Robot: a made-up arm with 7 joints.
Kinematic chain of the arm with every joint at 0, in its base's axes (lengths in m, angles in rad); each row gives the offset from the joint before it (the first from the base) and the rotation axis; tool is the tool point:
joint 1: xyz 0 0.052 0 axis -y
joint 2: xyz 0 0.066 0 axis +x
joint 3: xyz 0 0 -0.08 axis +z
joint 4: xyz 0 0 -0.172 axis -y
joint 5: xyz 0 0 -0.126 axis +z
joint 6: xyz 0 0 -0.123 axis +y
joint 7: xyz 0 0 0 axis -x
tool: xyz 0 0 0
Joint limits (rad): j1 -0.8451..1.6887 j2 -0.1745..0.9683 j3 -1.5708..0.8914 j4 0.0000..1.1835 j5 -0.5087..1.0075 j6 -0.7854..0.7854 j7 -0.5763..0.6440
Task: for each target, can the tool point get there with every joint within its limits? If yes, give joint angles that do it. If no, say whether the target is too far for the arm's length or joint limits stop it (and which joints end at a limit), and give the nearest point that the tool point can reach.
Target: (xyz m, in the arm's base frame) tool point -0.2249 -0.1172 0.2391
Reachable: no: joint limits stop it (at a limit: joint 1, joint 2, joint 3, joint 4) | nearest point -0.2250 -0.1691 -0.1996 | short by 0.442 m
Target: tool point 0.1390 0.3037 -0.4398
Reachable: yes | joints 0.1744 0.3751 0.0864 0.2465 0.3106 0.2989 0.0643
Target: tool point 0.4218 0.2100 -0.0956
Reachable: yes | joints 1.1706 0.6693 -1.1928 0.9787 0.2303 -0.3286 0.4484
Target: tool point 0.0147 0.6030 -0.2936
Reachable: no: too far | nearest point 0.0132 0.5429 -0.2632 | short by 0.067 m
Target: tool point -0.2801 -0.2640 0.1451
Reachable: no: joint limits stop it (at a limit: joint 1, joint 2, joint 3, joint 4) | nearest point -0.2250 -0.1691 -0.1996 | short by 0.362 m
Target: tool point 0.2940 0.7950 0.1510
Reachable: no: too far | nearest point 0.2159 0.5542 0.0821 | short by 0.262 m
